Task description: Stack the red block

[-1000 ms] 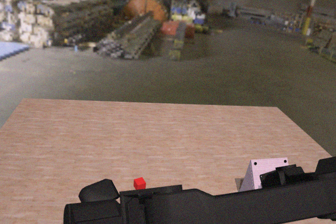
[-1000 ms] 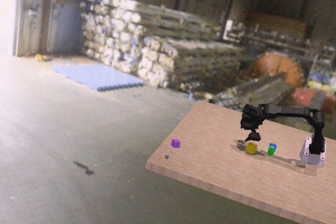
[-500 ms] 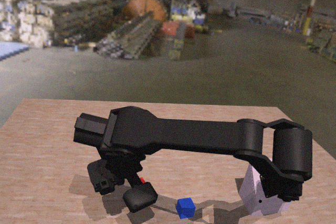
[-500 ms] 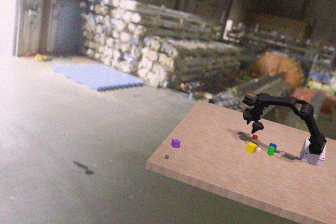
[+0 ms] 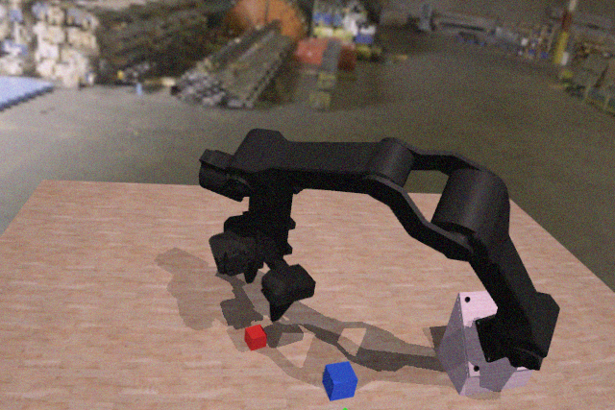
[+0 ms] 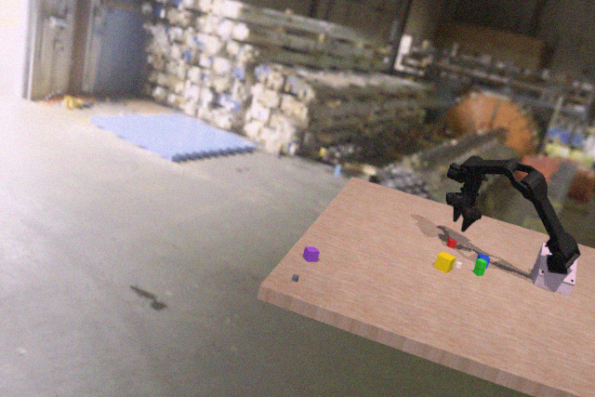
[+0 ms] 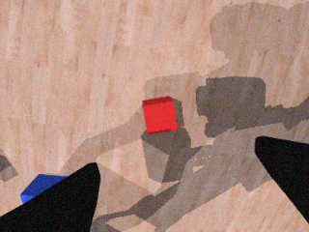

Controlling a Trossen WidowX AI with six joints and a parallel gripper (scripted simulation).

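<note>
Now: gripper tip 7 cm above the red block, 1 cm to the right of it and 1 cm short of it. The rest, counted from my gripper tip: small white block: 19 cm to the left, 7 cm below, 1 cm ahead; blue block: 12 cm to the left, 9 cm behind, 6 cm below; yellow block: 24 cm to the left, 7 cm ahead, 6 cm below.
</note>
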